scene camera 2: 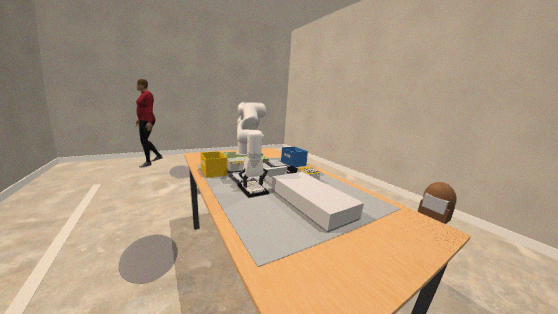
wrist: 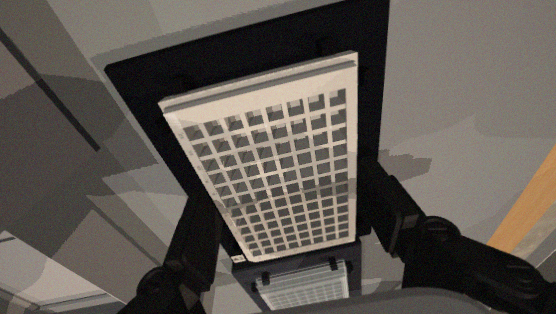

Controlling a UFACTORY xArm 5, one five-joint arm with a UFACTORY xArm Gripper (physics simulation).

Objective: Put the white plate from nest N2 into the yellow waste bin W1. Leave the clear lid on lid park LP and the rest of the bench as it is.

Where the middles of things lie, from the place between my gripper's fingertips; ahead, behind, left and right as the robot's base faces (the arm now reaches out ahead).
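The translucent gridded plate (wrist: 318, 281) is 180 mm behind my hand. Then there's the drawer (wrist: 64, 249), which you'd find 190 mm to the left of my hand, 20 mm behind it and 20 mm above it. And the black nest (wrist: 142, 81) sits 20 mm below my hand; going by their middles, it's the nearest to my hand of the things named here.
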